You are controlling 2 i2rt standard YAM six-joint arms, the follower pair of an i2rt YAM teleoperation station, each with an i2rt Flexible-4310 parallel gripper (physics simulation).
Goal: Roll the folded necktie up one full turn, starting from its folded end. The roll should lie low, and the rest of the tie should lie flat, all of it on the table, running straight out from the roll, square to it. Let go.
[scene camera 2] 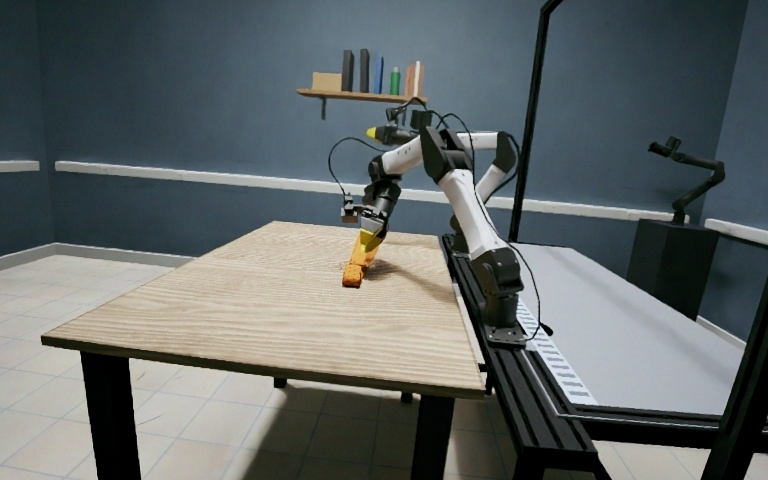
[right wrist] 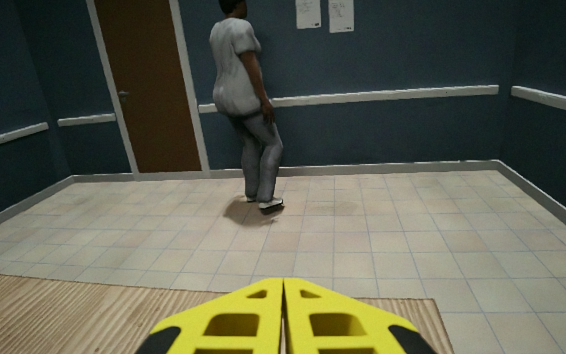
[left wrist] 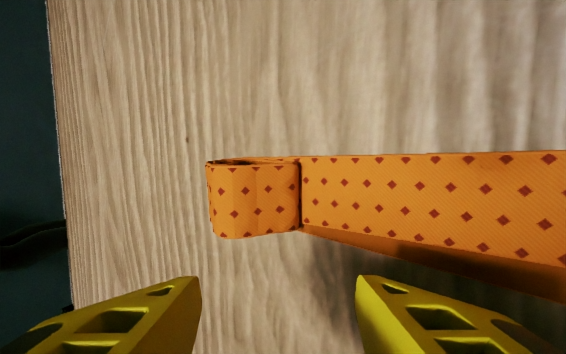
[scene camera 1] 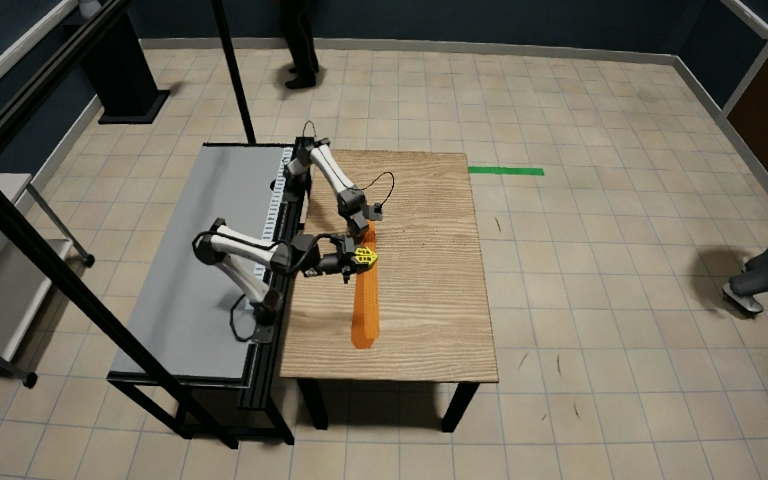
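The orange necktie with dark red diamonds (scene camera 1: 370, 300) (left wrist: 425, 200) lies along the wooden table. Its rolled end (scene camera 2: 352, 275) (left wrist: 252, 200) is a low, flattened roll resting on the table; the rest runs out from it, roughly straight, to the right in the left wrist view. My left gripper (scene camera 2: 369, 249) (left wrist: 278, 289) is open, its fingers apart and empty beside the roll, a little above the table; its tips are hidden in scene camera 1. My right gripper (scene camera 1: 375, 257) (scene camera 2: 370, 133) (right wrist: 283, 292) is shut and empty, raised high above the tie's middle.
The wooden table (scene camera 1: 430, 198) (scene camera 2: 226, 316) stands beside the arms' rail and a grey surface (scene camera 1: 186, 254). In scene camera 1 my right arm reaches across the tie, close to my left arm. A person (right wrist: 245, 100) stands on the floor beyond the table.
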